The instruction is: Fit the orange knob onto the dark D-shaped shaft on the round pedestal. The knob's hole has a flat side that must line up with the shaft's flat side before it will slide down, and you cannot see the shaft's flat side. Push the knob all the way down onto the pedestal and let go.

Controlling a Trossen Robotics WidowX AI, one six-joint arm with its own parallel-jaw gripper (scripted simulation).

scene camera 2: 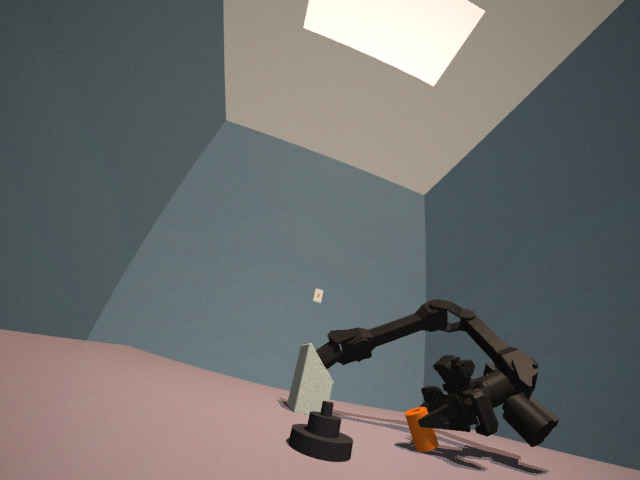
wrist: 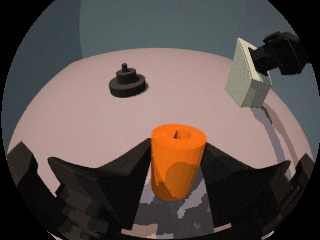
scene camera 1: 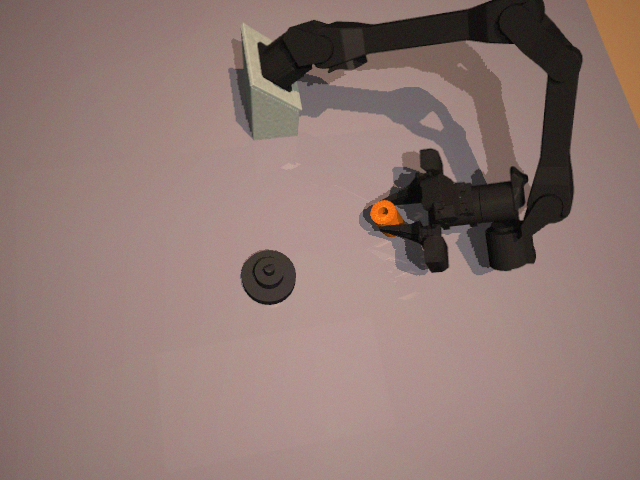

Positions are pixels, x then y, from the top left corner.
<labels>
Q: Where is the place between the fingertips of the gripper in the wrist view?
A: At 176,144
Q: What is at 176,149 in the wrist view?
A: An orange knob.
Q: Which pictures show the gripper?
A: Scene camera 2, the wrist view and scene camera 1: all of them.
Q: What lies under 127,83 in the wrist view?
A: A dark round pedestal.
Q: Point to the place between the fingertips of the gripper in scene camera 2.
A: At 413,421
</labels>
